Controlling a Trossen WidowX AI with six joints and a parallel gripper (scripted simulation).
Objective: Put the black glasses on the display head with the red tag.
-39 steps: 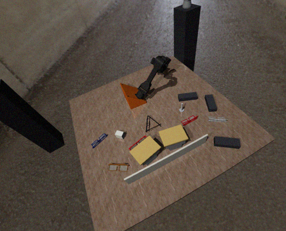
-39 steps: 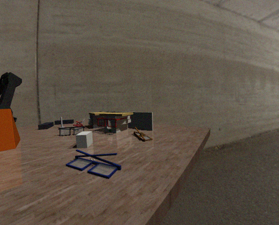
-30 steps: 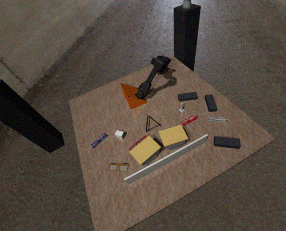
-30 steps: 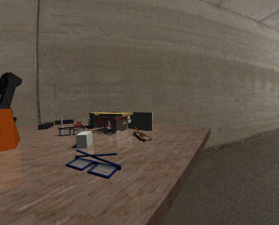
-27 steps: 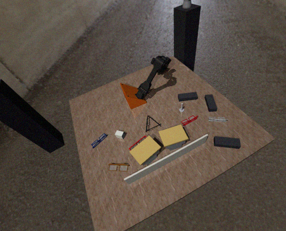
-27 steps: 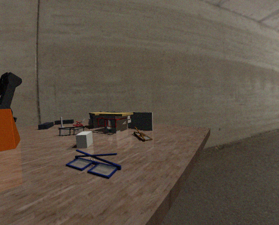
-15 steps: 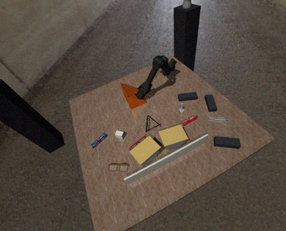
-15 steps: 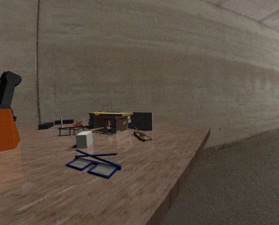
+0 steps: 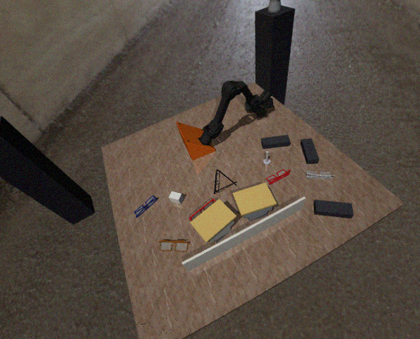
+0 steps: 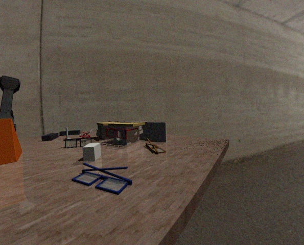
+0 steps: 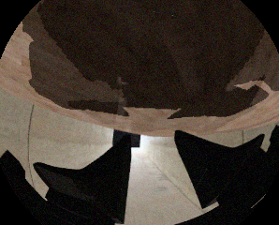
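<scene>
The stand is 430 mm ahead of my gripper tip and 290 mm to the right of it. Round my gripper tip: white cube (830 mm to the right, 350 mm ahead); white panel (730 mm ahead, 650 mm to the right, 30 mm above).
</scene>
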